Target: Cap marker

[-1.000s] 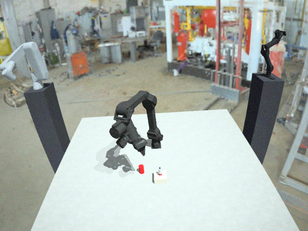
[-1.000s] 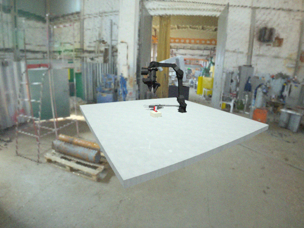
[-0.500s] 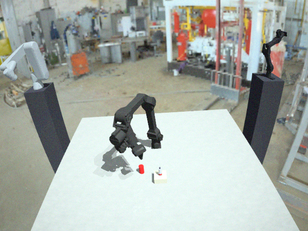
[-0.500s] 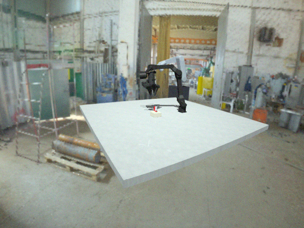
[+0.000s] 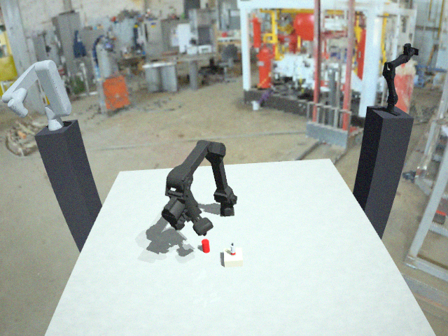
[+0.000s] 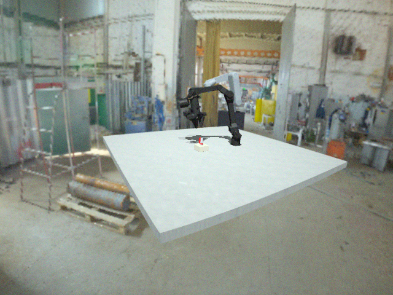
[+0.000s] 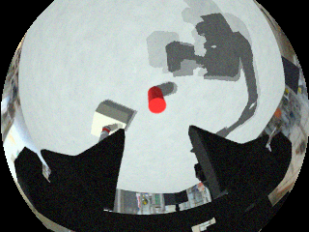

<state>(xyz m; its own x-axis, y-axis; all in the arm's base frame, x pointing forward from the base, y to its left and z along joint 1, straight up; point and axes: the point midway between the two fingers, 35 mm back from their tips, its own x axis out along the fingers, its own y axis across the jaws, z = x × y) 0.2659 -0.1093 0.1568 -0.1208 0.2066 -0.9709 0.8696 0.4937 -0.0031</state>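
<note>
Right now the red cap is 10 cm below my gripper tip, 1 cm to the left of it and 1 cm behind it. From my gripper tip the other things lie so: cream holder block 12 cm to the left, 11 cm below, 5 cm ahead.
</note>
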